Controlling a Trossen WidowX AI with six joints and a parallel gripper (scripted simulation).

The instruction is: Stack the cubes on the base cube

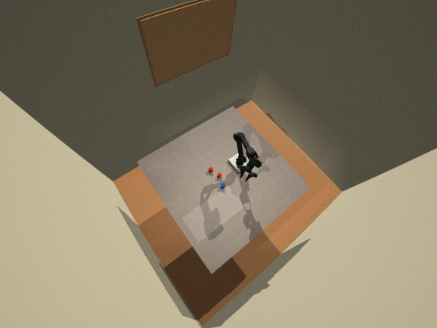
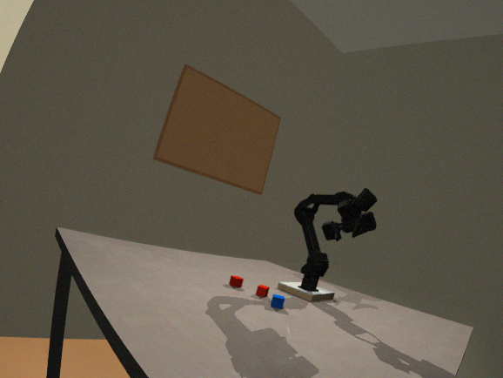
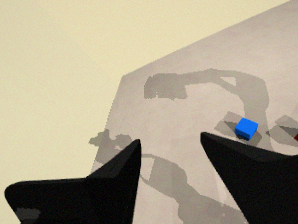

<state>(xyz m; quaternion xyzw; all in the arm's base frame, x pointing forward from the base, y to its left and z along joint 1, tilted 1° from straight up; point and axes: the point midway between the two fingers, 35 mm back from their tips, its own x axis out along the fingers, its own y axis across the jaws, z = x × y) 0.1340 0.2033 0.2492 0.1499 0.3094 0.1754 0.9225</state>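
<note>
Now: gripper tip 12 cm short of the blue cube, 10 cm to the left of it and 24 cm above it.
</note>
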